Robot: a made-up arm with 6 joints. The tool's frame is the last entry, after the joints. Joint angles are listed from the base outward.
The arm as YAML. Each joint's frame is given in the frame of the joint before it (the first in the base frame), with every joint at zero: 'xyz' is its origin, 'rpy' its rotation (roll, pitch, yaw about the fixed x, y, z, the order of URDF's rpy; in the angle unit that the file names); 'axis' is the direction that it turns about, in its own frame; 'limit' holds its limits. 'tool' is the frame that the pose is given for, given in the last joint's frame.
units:
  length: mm
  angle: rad
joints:
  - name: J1
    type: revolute
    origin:
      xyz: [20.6, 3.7, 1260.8]
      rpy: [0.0, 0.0, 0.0]
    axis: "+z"
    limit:
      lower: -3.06
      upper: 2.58
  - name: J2
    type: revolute
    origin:
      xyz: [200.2, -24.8, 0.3]
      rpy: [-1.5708, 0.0, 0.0]
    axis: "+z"
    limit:
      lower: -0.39
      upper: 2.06
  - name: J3
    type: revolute
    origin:
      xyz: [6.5, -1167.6, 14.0]
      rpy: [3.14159, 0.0, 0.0]
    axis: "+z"
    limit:
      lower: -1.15
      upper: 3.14
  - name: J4
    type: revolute
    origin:
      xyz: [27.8, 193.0, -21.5]
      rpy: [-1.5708, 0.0, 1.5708]
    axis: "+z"
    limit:
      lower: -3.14
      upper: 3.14
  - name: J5
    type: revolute
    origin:
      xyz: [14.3, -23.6, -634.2]
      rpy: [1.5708, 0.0, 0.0]
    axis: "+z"
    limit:
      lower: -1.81
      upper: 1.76
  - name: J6
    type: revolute
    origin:
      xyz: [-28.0, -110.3, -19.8]
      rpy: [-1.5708, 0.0, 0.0]
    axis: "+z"
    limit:
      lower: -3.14
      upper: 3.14
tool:
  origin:
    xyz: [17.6, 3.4, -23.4]
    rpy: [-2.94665, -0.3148, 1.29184]
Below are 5 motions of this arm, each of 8 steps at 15 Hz.
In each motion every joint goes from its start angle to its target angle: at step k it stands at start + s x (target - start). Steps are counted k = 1, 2, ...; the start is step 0. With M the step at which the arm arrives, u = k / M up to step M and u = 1 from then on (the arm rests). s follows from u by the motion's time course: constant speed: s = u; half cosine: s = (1 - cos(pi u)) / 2; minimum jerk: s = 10 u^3 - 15 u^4 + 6 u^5.
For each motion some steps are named. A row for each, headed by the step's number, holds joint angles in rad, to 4 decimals.
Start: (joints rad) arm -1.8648 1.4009 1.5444 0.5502 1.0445 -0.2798
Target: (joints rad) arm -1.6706 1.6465 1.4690 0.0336 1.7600 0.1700
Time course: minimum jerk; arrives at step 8
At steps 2, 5, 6, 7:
2: -1.8447 1.4263 1.5366 0.4967 1.1186 -0.2332
5: -1.7240 1.5789 1.4898 0.1758 1.5631 0.0462
6: -1.6907 1.6211 1.4768 0.0871 1.6859 0.1234
7: -1.6737 1.6426 1.4702 0.0419 1.7485 0.1628

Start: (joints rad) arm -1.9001 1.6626 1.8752 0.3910 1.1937 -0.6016
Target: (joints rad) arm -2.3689 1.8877 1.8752 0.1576 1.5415 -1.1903
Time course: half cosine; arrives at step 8
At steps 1, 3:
1: -1.9179 1.6712 1.8752 0.3821 1.2069 -0.6240
3: -2.0448 1.7321 1.8752 0.3190 1.3011 -0.7833

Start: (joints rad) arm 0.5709 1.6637 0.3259 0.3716 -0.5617 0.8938
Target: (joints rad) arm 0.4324 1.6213 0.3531 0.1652 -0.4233 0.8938
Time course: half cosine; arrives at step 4
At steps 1, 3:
1: 0.5506 1.6575 0.3299 0.3414 -0.5414 0.8938
3: 0.4527 1.6275 0.3491 0.1954 -0.4436 0.8938

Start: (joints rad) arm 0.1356 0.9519 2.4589 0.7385 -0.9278 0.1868
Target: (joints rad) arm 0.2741 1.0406 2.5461 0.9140 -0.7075 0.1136
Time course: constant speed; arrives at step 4
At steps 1, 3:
1: 0.1702 0.9741 2.4807 0.7824 -0.8727 0.1685
3: 0.2395 1.0184 2.5243 0.8701 -0.7626 0.1319

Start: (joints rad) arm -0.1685 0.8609 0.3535 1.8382 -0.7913 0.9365
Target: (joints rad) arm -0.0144 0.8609 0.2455 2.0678 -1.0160 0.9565
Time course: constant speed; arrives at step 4
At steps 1, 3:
1: -0.1300 0.8609 0.3265 1.8956 -0.8475 0.9415
3: -0.0529 0.8609 0.2725 2.0104 -0.9598 0.9515

